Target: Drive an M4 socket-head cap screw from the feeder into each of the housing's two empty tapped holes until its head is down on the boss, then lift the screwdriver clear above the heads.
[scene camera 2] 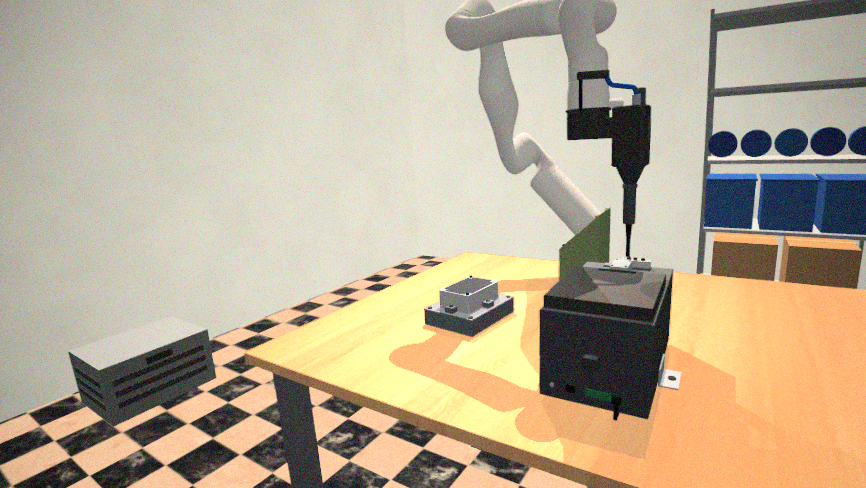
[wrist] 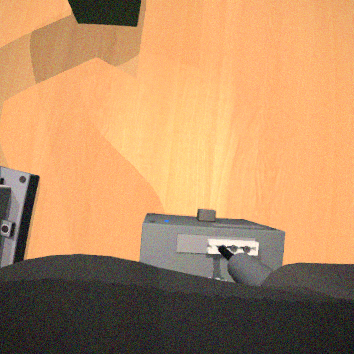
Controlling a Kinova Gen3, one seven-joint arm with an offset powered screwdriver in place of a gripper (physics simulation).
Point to a screw feeder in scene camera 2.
629, 354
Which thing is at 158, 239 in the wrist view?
A screw feeder.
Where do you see a fixture plate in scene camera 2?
483, 318
